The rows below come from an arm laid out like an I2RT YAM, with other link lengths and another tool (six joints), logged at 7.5 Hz.
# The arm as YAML. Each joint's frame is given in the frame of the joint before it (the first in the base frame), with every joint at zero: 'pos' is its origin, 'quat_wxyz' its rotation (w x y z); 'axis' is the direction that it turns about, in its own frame. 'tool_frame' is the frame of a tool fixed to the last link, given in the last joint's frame.
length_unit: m
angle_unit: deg
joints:
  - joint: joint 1
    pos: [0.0, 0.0, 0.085]
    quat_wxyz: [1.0, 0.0, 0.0, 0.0]
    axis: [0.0, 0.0, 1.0]
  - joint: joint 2
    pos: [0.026, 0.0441, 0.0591]
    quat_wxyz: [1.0, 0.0, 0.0, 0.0]
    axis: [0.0, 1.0, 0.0]
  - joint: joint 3
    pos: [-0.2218, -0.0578, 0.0]
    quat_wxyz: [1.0, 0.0, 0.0, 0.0]
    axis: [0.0, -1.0, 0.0]
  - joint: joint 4
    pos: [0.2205, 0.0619, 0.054]
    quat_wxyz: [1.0, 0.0, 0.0, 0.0]
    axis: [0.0, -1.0, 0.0]
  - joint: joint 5
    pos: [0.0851, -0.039, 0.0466]
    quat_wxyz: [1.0, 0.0, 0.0, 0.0]
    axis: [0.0, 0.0, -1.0]
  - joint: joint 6
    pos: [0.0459, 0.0, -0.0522]
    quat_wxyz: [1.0, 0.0, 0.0, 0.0]
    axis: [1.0, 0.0, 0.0]
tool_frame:
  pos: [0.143, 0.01, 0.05]
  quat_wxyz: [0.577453, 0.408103, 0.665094, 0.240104]
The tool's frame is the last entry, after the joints.
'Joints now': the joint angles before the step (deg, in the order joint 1, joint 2, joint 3, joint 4, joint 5, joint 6). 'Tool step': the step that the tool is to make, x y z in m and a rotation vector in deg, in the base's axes. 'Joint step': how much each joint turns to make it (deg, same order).
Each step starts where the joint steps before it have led.
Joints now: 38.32, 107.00, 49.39, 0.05, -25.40, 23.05
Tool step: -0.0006, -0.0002, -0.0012, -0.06, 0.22, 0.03
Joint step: -0.01, 0.17, 0.00, -0.03, -0.10, 0.02
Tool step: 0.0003, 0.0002, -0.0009, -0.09, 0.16, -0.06
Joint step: 0.01, 0.26, 0.22, -0.11, 0.01, 0.08
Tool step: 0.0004, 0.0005, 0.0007, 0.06, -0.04, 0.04
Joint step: 0.00, 0.00, 0.16, -0.11, -0.04, -0.02
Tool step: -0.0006, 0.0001, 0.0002, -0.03, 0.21, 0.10
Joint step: 0.00, -0.05, 0.15, -0.40, -0.14, -0.03
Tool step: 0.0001, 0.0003, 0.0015, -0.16, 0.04, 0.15
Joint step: 0.01, -0.20, 0.44, -0.86, 0.01, -0.19
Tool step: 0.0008, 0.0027, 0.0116, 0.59, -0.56, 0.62
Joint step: -0.02, -1.61, 0.90, -1.93, -0.43, -0.53
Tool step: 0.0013, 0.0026, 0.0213, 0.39, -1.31, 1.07
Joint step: -0.05, -3.11, 1.88, -4.31, -0.18, -1.35
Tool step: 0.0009, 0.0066, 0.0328, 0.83, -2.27, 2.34
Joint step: 0.10, -3.58, 3.83, -6.25, -0.61, -2.55
